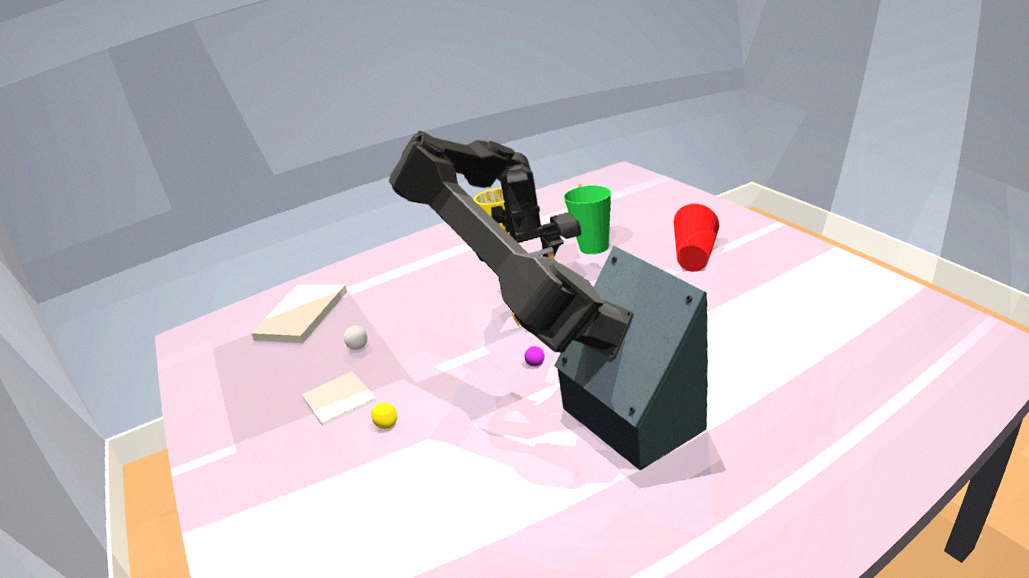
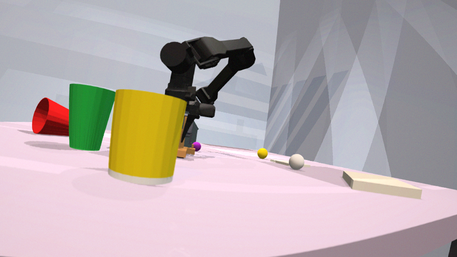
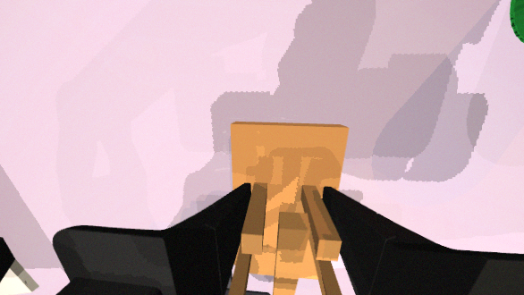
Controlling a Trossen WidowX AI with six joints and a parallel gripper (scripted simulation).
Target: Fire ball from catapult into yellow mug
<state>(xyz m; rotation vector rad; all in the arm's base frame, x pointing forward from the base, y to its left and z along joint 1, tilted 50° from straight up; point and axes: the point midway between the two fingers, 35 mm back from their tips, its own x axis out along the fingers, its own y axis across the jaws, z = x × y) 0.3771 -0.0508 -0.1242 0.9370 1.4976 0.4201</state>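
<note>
My gripper tip is now 18 cm past the magenta ball, 13 cm to the right of it and 2 cm above it. Round my gripper tip: yellow mug (26 cm ahead, 10 cm to the right, 1 cm below); then green cup (6 cm ahead, 19 cm to the right); then wooden catapult (6 cm behind, 4 cm to the left, 2 cm above).
</note>
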